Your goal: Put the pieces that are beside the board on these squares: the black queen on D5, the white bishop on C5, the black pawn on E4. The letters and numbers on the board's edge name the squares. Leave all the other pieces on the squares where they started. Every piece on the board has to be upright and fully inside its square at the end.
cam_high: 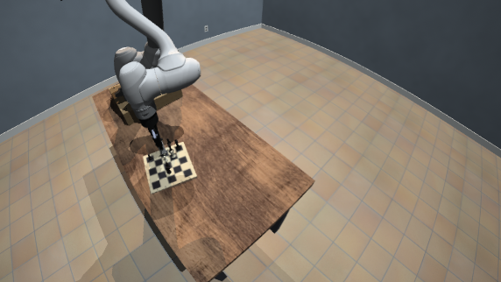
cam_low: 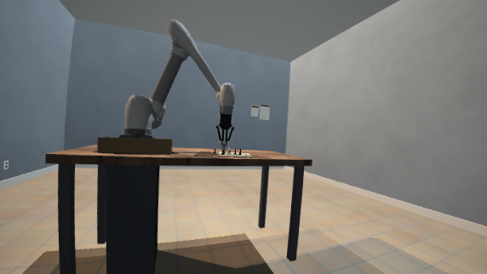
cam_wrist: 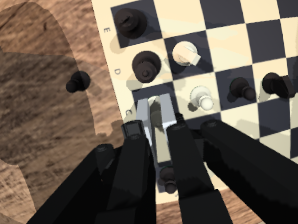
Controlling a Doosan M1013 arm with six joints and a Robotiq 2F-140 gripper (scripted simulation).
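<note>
The white piece is 40 mm below my hand, 40 mm ahead of it and 10 mm to the right of it. From my hand the other things lie so: chessboard: 70 mm ahead, 50 mm below, 20 mm to the right; white chess piece: 40 mm below, 40 mm ahead, 30 mm to the left.
</note>
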